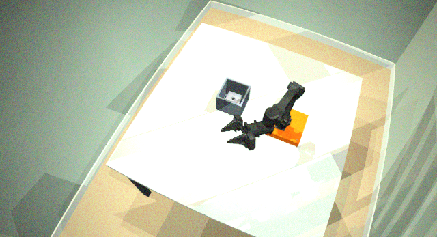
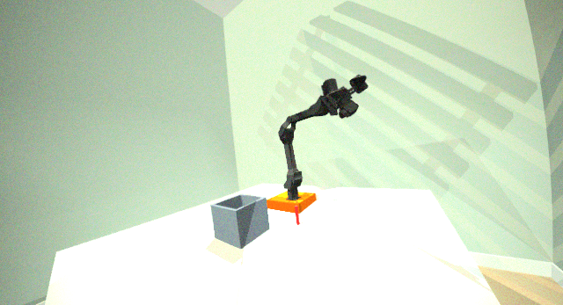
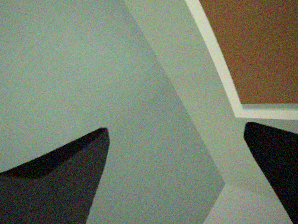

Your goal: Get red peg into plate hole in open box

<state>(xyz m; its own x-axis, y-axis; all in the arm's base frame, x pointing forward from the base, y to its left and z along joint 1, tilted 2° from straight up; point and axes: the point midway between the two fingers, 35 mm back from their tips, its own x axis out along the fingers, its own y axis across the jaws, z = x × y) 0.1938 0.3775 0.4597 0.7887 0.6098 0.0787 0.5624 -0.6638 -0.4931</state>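
Now: the red peg 30 mm behind my gripper tip, 290 mm to the right of it and 470 mm below it. From my gripper tip the other things lie so: plate: 120 mm ahead, 470 mm to the right, 470 mm below.
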